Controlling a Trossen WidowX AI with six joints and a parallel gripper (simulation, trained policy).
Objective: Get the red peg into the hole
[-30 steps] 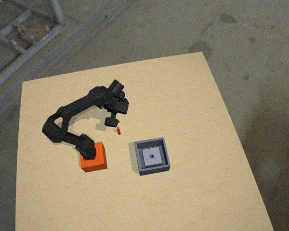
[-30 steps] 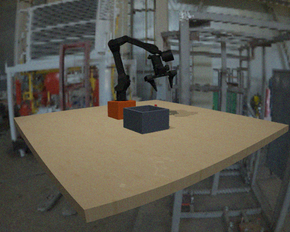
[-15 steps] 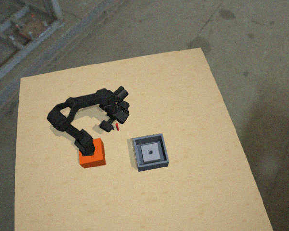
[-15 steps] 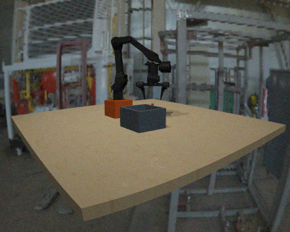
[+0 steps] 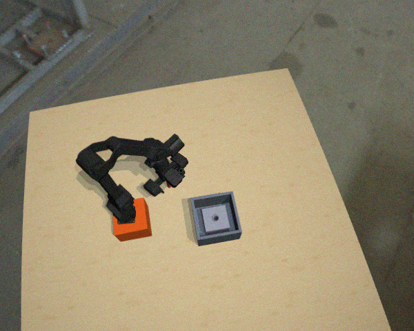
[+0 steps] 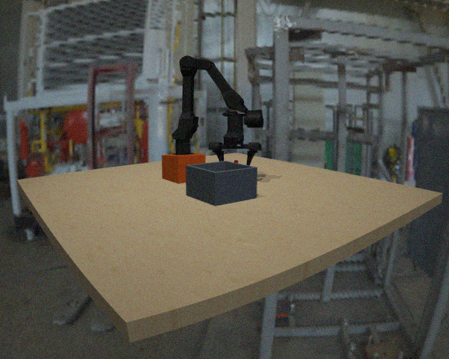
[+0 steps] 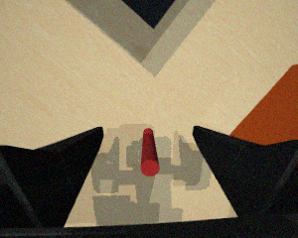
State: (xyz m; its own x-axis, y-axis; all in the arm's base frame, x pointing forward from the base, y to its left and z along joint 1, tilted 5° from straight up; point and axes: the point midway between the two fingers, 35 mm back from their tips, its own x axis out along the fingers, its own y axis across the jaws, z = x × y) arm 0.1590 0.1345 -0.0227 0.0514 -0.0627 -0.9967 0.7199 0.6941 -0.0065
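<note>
Now: gripper tip 10 mm to the right of the red peg, 10 mm past it and 10 mm above it. The rest, counted from my gripper tip: grey box: 160 mm to the right, 160 mm ahead, 20 mm below; plate: 160 mm to the right, 160 mm ahead.
</note>
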